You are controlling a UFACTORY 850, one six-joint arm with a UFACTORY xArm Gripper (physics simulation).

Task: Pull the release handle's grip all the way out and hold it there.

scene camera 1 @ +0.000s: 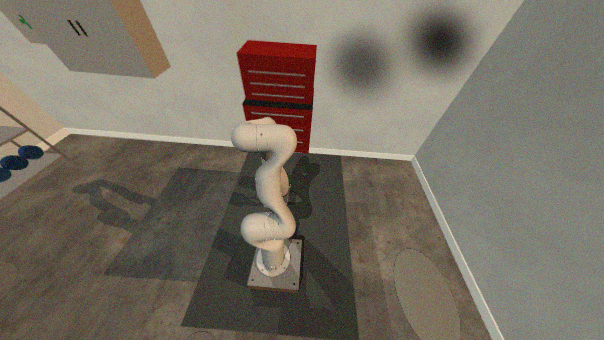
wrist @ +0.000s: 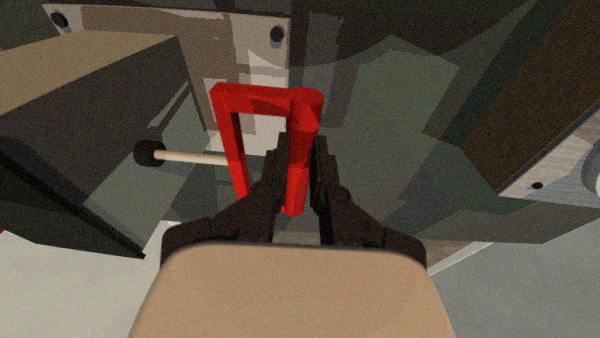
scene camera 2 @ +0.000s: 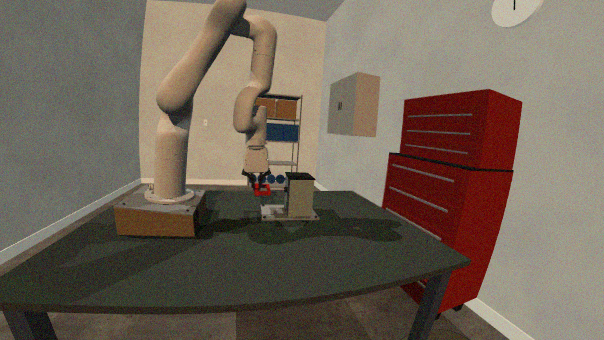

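Observation:
The release handle's red grip (scene camera 2: 262, 189) (wrist: 303, 120) is a rectangular loop with a thick round bar on the side away from the housing. A pale rod (wrist: 192, 157) runs from the loop to a black collar (wrist: 149, 153) on the housing (scene camera 2: 300, 197) (wrist: 90, 95), so the grip stands apart from the housing. My gripper (scene camera 2: 261, 186) (wrist: 300, 149) points down with one black finger on each side of the round bar and is shut on it. The arm hides the grip in scene camera 1.
The housing stands on a light base plate (scene camera 2: 267, 210) (wrist: 257, 37) on the dark table (scene camera 2: 225, 270). The robot's base block (scene camera 2: 155, 221) (scene camera 1: 275, 287) is at the table's left in scene camera 2. A red tool cabinet (scene camera 1: 277, 62) (scene camera 2: 450, 130) stands beyond the table.

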